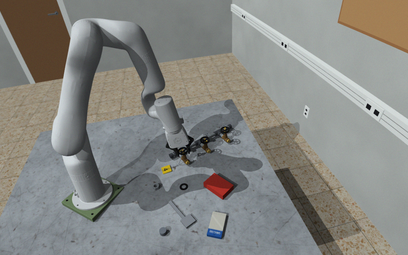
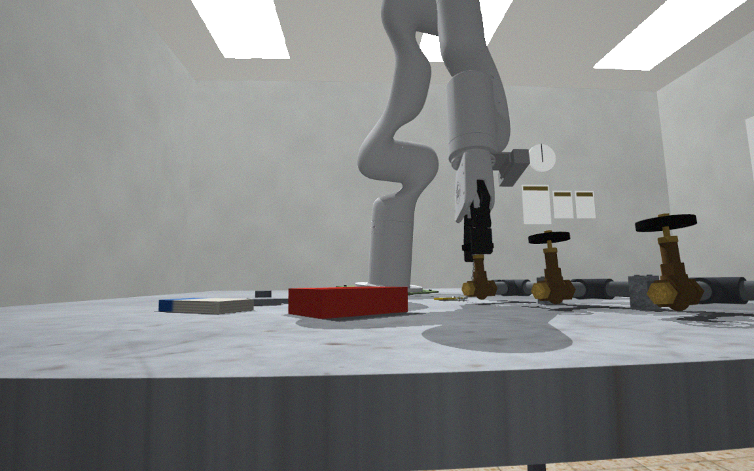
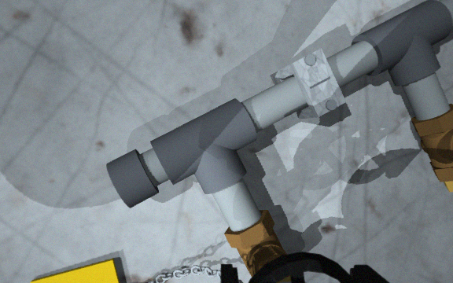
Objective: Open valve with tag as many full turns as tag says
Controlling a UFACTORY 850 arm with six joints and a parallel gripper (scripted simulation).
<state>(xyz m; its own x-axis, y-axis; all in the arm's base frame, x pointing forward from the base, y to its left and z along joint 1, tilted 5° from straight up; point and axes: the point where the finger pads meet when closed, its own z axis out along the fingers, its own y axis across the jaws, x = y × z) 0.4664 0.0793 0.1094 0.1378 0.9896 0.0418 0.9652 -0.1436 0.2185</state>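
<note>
My gripper is now 90 mm past the yellow tag, 20 mm to the left of it and 90 mm above it. From my hand the other things lie so: black washer 40 mm behind, 160 mm to the right, 90 mm below; then red block 130 mm ahead, 210 mm to the right, 70 mm below; then grey nut 170 mm behind, 120 mm to the right, 80 mm below.
</note>
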